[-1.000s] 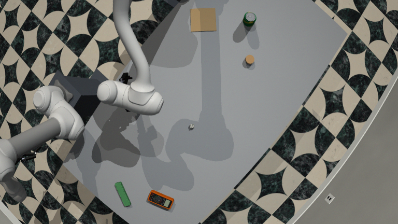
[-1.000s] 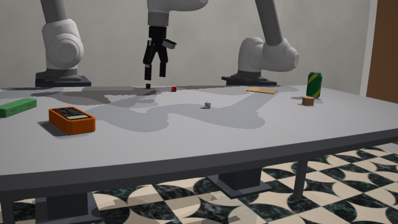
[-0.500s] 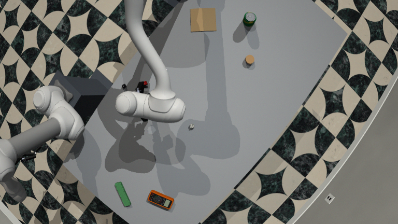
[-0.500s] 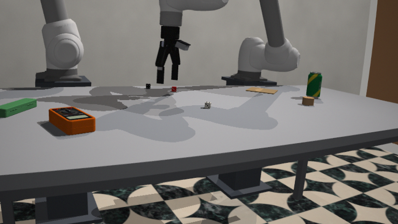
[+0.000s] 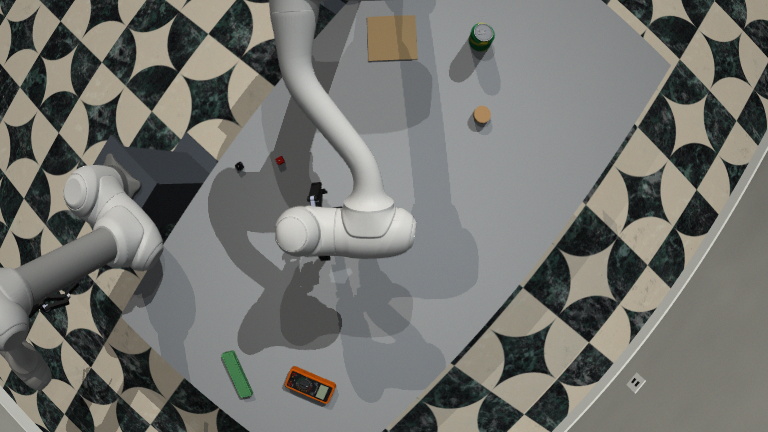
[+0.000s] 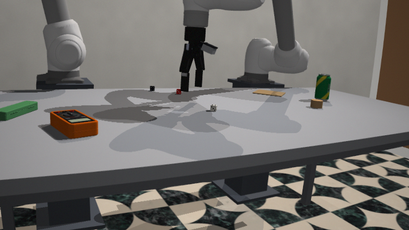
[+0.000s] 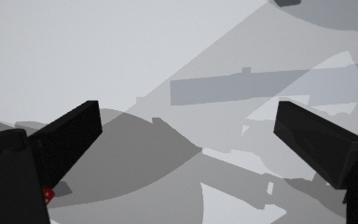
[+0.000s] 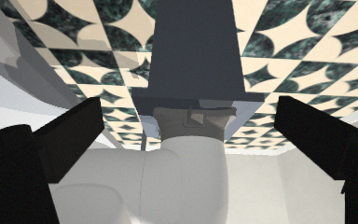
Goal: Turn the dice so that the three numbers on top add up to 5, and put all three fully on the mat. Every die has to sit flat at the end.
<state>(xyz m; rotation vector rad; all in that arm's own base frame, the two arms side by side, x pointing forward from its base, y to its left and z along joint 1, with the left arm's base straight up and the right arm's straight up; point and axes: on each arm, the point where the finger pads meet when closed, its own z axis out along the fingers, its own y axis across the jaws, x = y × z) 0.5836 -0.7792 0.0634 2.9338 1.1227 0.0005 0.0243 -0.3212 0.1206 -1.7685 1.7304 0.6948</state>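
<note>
Now: left hand 210 mm past the red die, 50 mm above it and 40 mm to the right of it. From my left hand the other things lie so: tan mat: 510 mm to the left, 190 mm behind, 60 mm below; then green block: 590 mm to the right, 80 mm ahead, 50 mm below; then wooden cylinder: 490 mm to the left, 150 mm ahead, 50 mm below.
</note>
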